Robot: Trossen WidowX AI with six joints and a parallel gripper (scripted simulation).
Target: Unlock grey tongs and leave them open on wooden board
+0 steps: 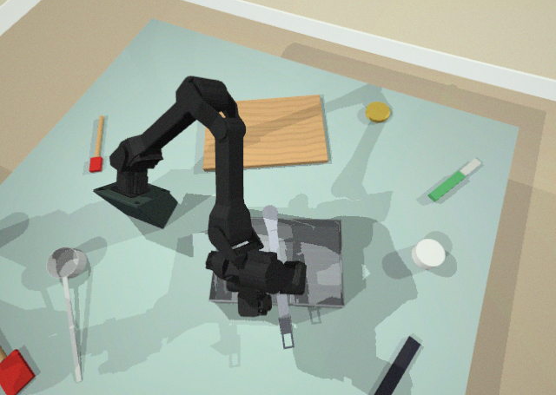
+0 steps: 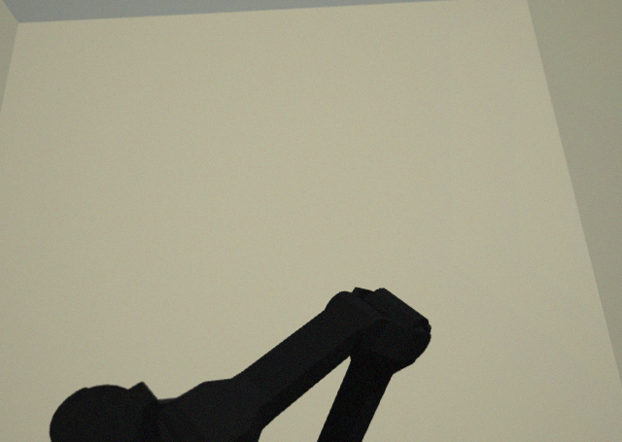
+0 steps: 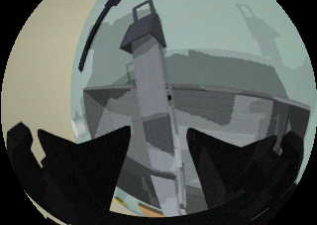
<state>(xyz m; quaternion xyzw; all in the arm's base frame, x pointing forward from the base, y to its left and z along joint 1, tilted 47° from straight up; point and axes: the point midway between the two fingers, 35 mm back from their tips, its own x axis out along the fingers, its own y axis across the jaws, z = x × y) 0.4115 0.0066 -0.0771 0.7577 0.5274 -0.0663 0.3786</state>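
My gripper tip is 50 mm to the right of the roasting tin, 40 mm past it and 20 mm above it. Also, from my gripper tip: white disc (280 mm ahead, 210 mm to the left, 30 mm below); dark bar (250 mm ahead, 160 mm to the right, 40 mm below); wooden board (390 mm to the left, 240 mm behind, 40 mm below).
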